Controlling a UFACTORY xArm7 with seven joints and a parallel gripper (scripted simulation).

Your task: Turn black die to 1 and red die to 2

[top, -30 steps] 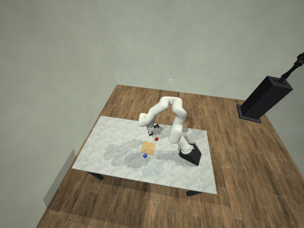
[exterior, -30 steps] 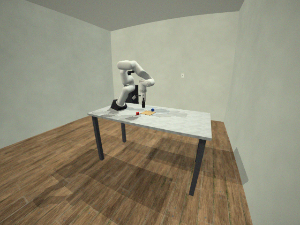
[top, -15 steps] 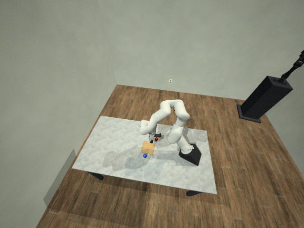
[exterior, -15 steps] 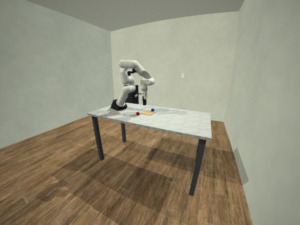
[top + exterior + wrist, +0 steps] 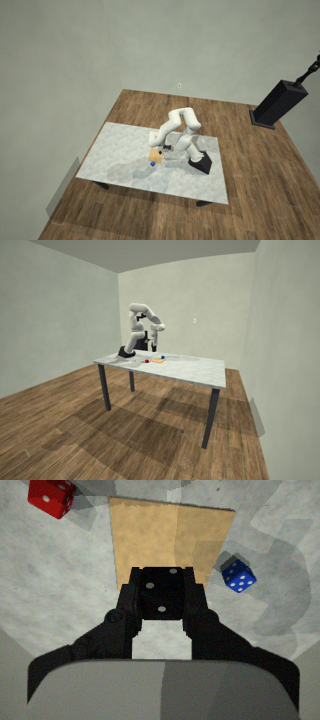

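Now: the tan mat 40 mm ahead of my hand, 10 mm to the left of it and 120 mm below it. Also, from my hand: black die: 10 mm below; blue die: 50 mm ahead, 120 mm to the left, 110 mm below; red die: 20 mm behind, 120 mm to the right, 110 mm below.
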